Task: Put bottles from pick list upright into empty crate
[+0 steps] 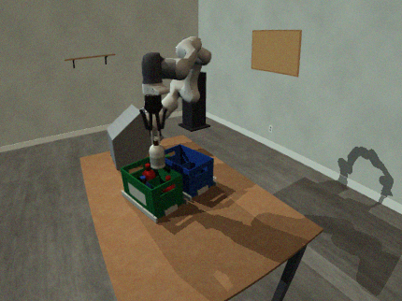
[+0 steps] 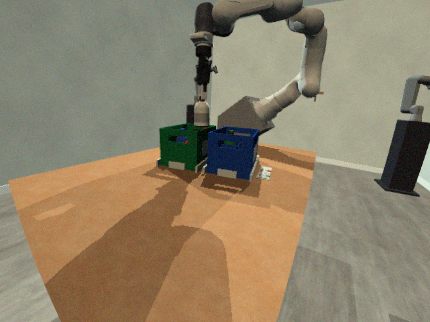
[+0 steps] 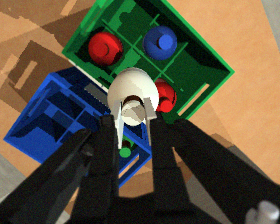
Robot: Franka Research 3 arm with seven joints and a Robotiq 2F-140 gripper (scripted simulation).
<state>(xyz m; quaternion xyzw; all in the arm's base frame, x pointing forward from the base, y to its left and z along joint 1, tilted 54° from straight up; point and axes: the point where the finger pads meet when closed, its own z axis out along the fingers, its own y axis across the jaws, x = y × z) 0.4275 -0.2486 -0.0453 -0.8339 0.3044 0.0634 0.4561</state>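
The white bottle lies 80 mm below my hand. From my hand the other things lie so: green crate (260 mm below, 60 mm to the right, 10 mm ahead); then green bottle (260 mm below, 120 mm to the left, 110 mm behind); then blue-capped bottle (260 mm below, 100 mm to the right, 20 mm ahead).
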